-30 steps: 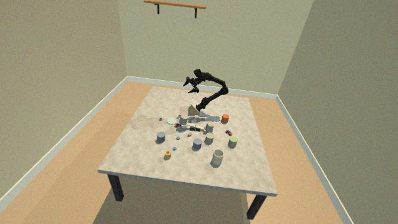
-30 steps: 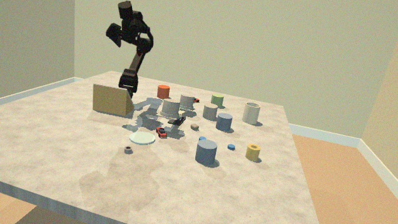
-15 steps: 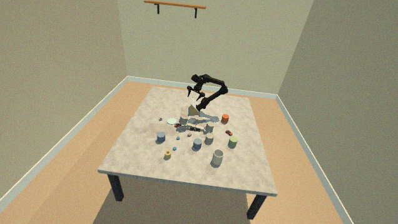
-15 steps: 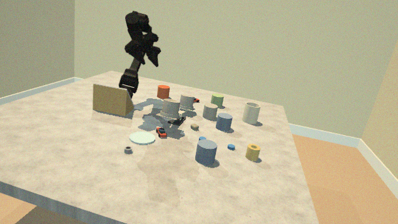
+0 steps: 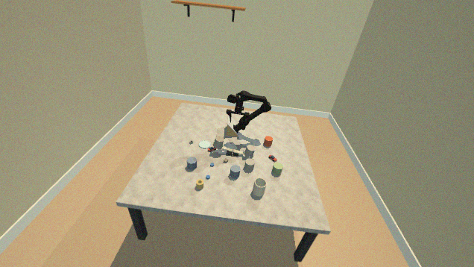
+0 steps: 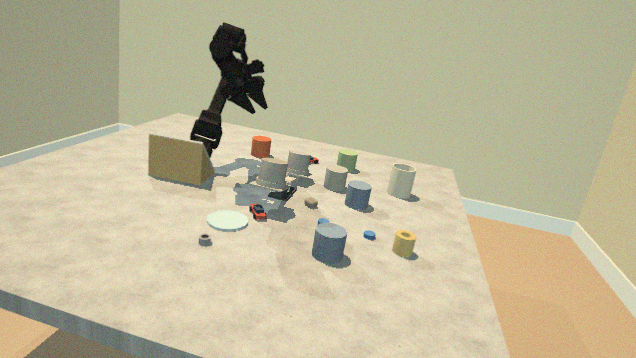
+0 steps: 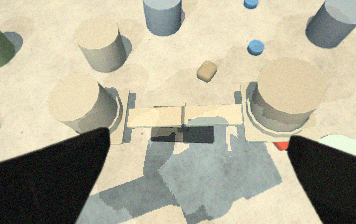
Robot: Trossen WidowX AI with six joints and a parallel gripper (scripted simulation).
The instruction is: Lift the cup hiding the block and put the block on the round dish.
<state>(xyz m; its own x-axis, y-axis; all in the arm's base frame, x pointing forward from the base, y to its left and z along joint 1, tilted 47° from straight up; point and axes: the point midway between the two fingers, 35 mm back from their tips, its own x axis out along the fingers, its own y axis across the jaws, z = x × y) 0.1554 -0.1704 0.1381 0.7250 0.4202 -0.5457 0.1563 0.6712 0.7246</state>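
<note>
Right now my gripper tip is 190 mm above the pale green block, 120 mm to the right of it and 120 mm short of it. Round my gripper tip: pale green round dish: 250 mm to the right, 230 mm below; then balance: 200 mm below, 100 mm ahead, 10 mm to the right; then orange cylinder: 290 mm to the left, 200 mm below, 60 mm behind.
</note>
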